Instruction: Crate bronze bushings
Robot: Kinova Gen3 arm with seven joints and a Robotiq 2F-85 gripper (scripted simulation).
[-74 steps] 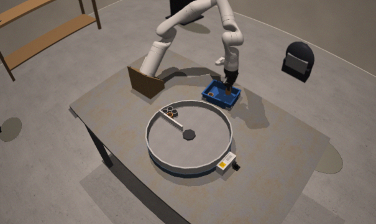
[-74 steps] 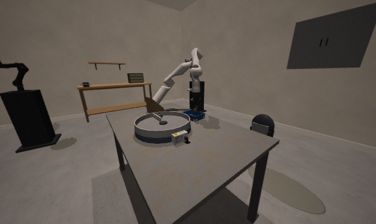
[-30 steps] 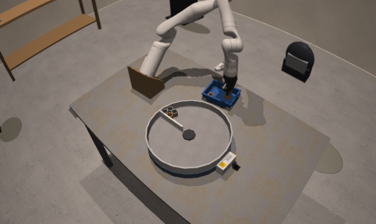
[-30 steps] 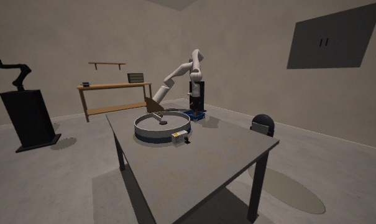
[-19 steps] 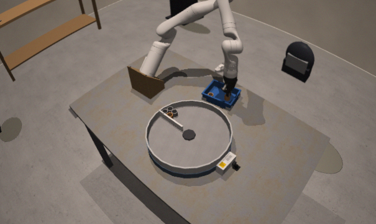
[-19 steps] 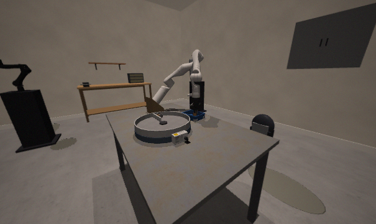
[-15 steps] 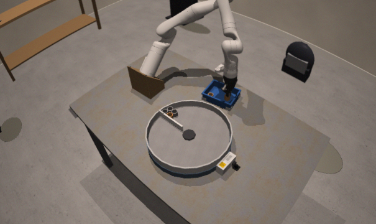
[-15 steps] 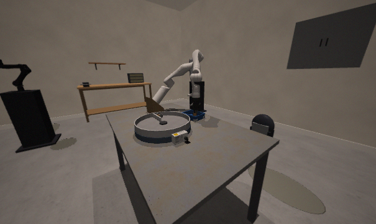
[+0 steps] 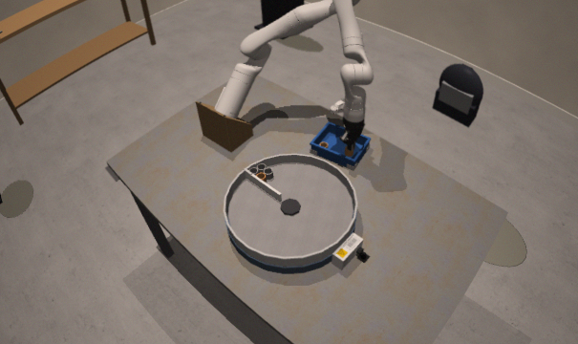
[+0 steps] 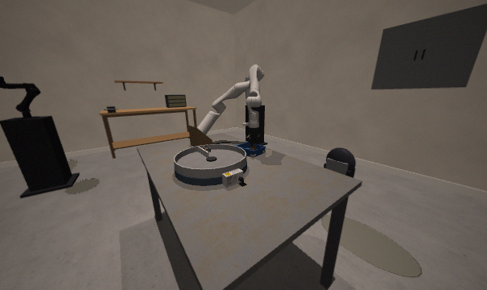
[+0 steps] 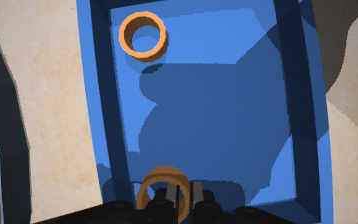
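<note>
Right now my hand is 6 cm past the blue crate, 4 cm above it and 1 cm to the right of it. The rest, counted from my hand: round turning table: 35 cm to the right, 4 cm ahead, 1 cm below.
</note>
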